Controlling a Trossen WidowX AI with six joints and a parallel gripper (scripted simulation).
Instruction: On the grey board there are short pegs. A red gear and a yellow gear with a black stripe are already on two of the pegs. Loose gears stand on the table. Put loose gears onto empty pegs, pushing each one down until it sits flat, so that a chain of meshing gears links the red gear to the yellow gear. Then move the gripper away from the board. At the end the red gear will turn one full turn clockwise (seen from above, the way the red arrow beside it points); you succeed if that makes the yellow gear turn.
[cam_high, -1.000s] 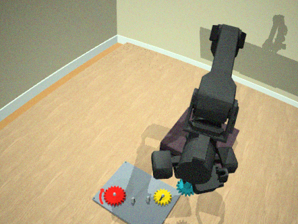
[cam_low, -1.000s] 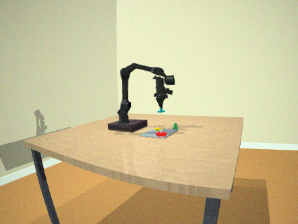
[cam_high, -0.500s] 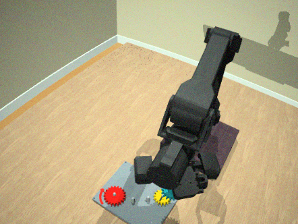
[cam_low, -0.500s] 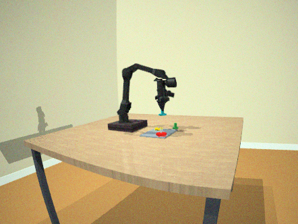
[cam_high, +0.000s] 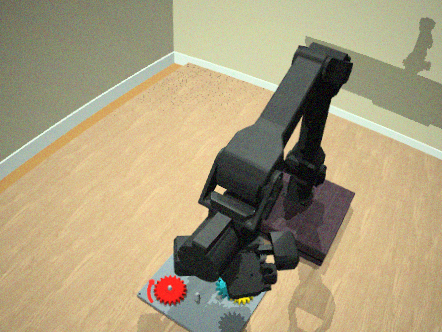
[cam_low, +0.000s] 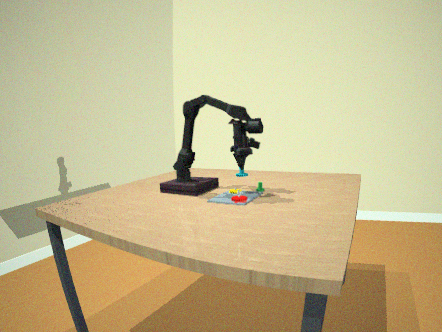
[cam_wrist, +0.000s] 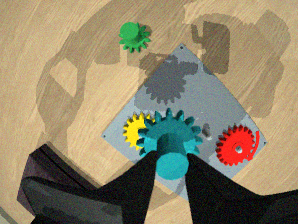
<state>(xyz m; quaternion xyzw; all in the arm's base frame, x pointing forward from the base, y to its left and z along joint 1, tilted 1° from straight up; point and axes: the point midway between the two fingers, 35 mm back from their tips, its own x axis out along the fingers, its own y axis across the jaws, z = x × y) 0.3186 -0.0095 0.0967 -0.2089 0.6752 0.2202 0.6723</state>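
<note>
Now: gripper tip 11 cm to the left of the red gear, 10 cm above it and 3 cm short of it. The rest, counted from my gripper tip: yellow gear (10 cm below, 4 cm behind, 1 cm to the left); then teal gear (1 cm below); then green gear (10 cm to the left, 10 cm below, 5 cm ahead).
</note>
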